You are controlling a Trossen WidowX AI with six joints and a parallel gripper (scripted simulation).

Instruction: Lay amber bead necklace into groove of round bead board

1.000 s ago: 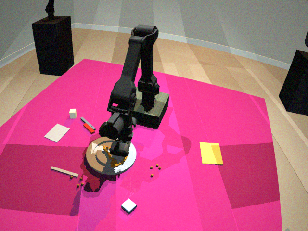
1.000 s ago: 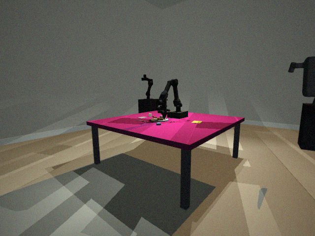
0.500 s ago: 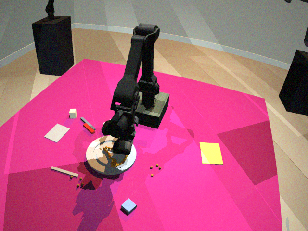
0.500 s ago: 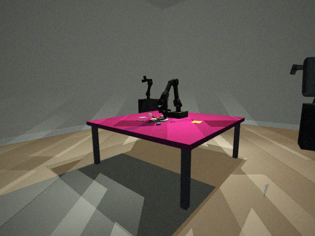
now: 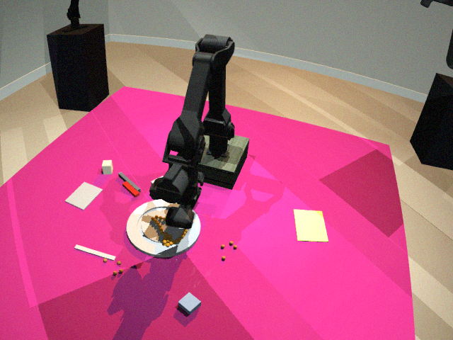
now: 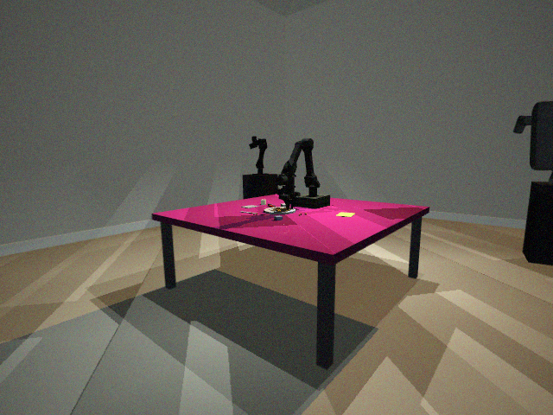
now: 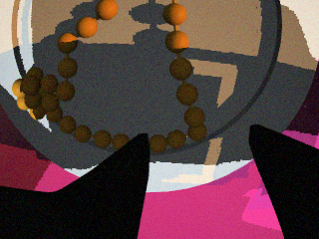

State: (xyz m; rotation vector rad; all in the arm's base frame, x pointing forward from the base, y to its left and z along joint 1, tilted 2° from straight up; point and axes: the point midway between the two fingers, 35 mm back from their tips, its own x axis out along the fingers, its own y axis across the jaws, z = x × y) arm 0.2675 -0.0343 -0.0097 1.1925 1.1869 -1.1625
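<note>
Now: gripper tip 3 cm short of the round bead board, 6 cm to the left of it and 1 cm above it. Also, from my gripper tip: white block (12 cm behind, 11 cm to the right); then blue block (24 cm ahead, 6 cm to the left, 1 cm below); then red-handled tool (10 cm behind, 21 cm to the right, 1 cm below).
</note>
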